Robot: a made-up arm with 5 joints.
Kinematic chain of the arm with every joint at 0, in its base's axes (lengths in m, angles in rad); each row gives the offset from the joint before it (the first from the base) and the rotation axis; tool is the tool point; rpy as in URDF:
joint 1: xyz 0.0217 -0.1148 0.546 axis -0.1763 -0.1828 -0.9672
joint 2: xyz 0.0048 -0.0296 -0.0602 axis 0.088 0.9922 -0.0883
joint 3: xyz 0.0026 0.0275 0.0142 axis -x
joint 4: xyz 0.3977 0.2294 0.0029 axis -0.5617 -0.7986 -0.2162
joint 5: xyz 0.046 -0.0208 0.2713 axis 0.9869 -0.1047 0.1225
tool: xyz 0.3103 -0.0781 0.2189 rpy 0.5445 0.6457 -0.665
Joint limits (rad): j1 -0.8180..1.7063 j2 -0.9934..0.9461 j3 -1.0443..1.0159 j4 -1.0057..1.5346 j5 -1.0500..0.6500
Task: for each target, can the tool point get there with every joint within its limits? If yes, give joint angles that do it. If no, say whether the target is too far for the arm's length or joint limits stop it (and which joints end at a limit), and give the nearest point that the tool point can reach.
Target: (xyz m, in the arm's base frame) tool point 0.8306 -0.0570 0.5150
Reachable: yes | joints 1.1161 -0.0705 0.8463 1.0862 -0.4697
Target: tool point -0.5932 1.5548 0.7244
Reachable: no: too far | nearest point -0.1709 0.7219 0.6101 | short by 0.941 m
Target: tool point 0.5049 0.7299 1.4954
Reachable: no: too far | nearest point 0.3804 0.5002 1.2249 | short by 0.376 m
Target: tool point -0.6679 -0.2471 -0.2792
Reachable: no: joint limits stop it (at a limit: joint 1, joint 2, joint 3, joint 4, joint 5) | nearest point -0.5875 0.3556 0.2030 | short by 0.776 m
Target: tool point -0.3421 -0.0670 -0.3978
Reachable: no: joint limits stop it (at a limit: joint 1, joint 2, joint 3, joint 4, joint 5) | nearest point 0.0418 0.4009 -0.3961 | short by 0.605 m
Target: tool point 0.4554 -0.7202 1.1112
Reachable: yes | joints 1.1162 0.1574 -0.3361 -0.0130 -0.7708
